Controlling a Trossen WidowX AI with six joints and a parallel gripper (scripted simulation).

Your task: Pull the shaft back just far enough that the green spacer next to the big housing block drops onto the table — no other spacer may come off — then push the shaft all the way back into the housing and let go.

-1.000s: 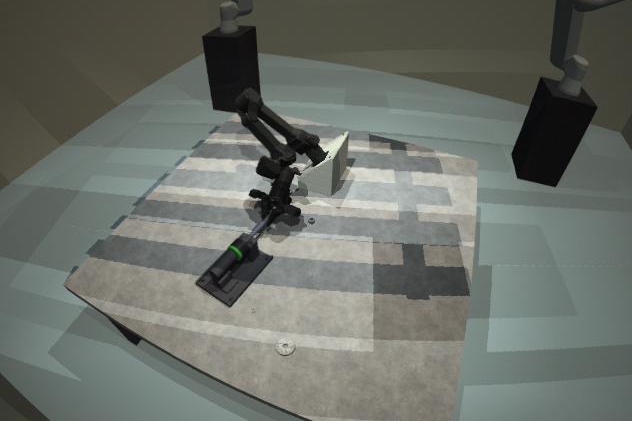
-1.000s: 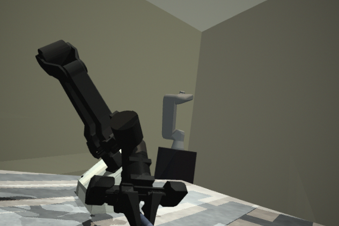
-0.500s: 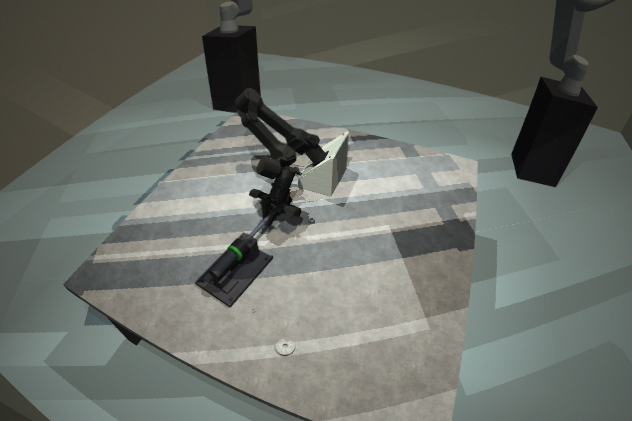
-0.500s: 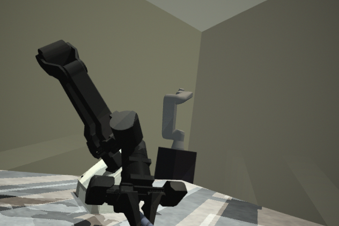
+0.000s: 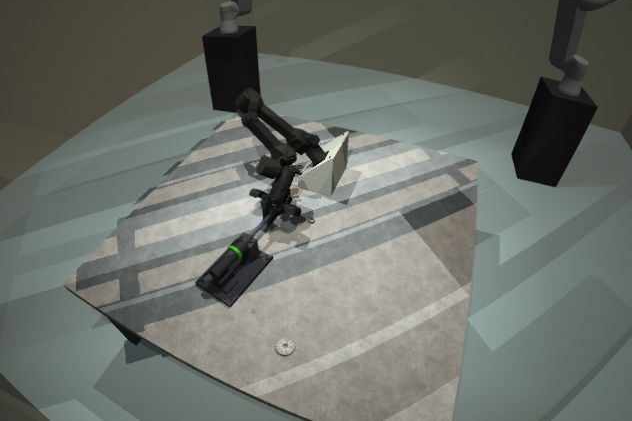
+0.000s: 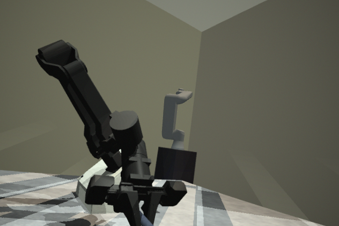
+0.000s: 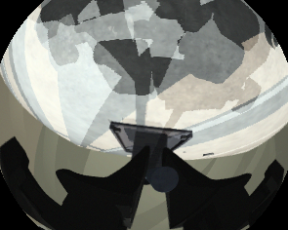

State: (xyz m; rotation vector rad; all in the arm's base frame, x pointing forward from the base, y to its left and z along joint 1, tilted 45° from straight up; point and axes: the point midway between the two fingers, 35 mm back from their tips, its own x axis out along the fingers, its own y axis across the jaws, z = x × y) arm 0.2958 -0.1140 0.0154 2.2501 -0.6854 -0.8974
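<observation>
Now: gripper tip 60 mm short of the blue-grey shaft, 20 mm below it and 10 mm to the left of it. From my gripper tip the other things lie so: green spacer 160 mm ahead, 40 mm to the right, 20 mm above.
</observation>
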